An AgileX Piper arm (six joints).
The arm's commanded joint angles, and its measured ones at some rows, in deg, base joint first. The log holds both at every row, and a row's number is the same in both.
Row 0, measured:
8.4 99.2 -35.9 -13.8 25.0 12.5
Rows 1 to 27, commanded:
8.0 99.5 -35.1 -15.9 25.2 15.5
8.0 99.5 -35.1 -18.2 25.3 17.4
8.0 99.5 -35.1 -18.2 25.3 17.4
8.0 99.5 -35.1 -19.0 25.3 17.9
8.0 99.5 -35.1 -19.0 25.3 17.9
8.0 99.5 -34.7 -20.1 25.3 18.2
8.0 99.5 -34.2 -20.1 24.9 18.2
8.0 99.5 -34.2 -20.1 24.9 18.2
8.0 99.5 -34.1 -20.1 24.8 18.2
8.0 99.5 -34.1 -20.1 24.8 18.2
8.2 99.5 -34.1 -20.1 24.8 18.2
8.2 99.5 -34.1 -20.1 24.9 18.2
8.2 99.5 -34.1 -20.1 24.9 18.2
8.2 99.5 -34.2 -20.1 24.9 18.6
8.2 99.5 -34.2 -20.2 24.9 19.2
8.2 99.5 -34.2 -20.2 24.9 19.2
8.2 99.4 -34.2 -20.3 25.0 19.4
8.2 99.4 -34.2 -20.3 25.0 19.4
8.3 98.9 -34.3 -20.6 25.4 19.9
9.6 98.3 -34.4 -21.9 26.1 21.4
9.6 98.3 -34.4 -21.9 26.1 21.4
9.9 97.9 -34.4 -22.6 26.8 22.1
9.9 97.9 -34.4 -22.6 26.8 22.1
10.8 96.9 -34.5 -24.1 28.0 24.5
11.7 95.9 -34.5 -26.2 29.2 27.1
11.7 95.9 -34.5 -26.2 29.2 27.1
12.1 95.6 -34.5 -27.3 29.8 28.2
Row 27, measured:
11.1 96.8 -35.0 -24.8 27.5 24.2
